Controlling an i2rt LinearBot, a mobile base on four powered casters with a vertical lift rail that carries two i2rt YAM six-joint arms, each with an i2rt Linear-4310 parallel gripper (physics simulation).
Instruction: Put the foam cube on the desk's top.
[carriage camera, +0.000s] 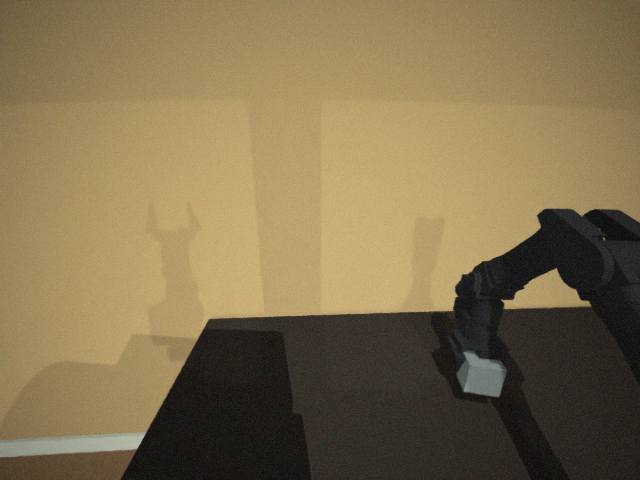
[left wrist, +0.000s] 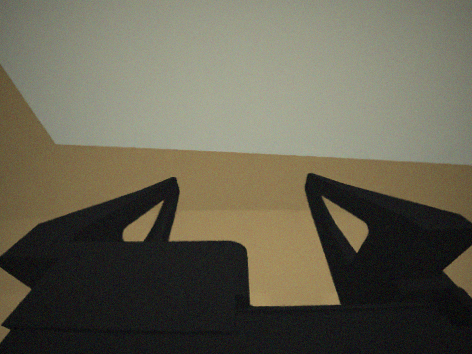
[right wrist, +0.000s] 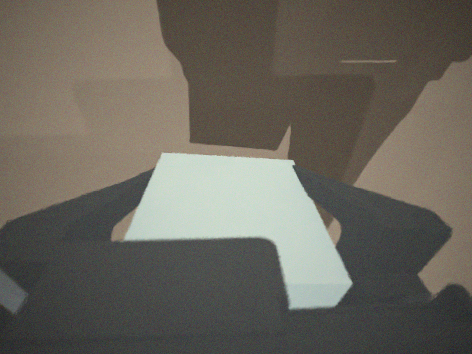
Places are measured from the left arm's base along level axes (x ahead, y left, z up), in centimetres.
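Pixels of known places: left gripper, fingertip midpoint: (left wrist: 241, 182); right gripper, fingertip midpoint: (right wrist: 227, 173).
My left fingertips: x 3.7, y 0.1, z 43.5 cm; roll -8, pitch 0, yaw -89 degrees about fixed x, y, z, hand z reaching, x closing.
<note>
Behind a point stands the place of what it marks.
The foam cube (carriage camera: 481, 377) {x 37.2, y -68.2, z -5.6 cm} (right wrist: 225, 200) {x 44.4, y -69.6, z -6.8 cm} is pale grey-white and sits between the fingers of my right gripper (right wrist: 227, 173) {x 43.0, y -69.5, z -10.5 cm}, which is shut on it. In the carriage camera the cube is at the lower right, in front of the dark brown desk top (carriage camera: 372, 372) {x 48.4, y -46.8, z -17.2 cm}, which also shows in the right wrist view (right wrist: 75, 45). The cube appears above the desk's surface; the exact gap under it is hard to tell. The gripper points down. My left gripper (left wrist: 241, 182) {x 3.7, y 0.1, z 43.4 cm} is open and empty, facing the wall and ceiling.
A tan wall (carriage camera: 361, 180) {x 80.2, y -44.1, z 31.4 cm} (left wrist: 240, 175) {x 75.3, y 1.4, z 126.0 cm} rises behind the desk's far edge. Shadows of the arms fall on the wall and desk. The desk's left edge shows in the carriage camera, with a white baseboard (carriage camera: 72, 444) {x 65.8, y 79.1, z -83.7 cm} and brown floor (carriage camera: 62, 465) {x 60.7, y 80.4, z -89.2 cm} beyond it.
</note>
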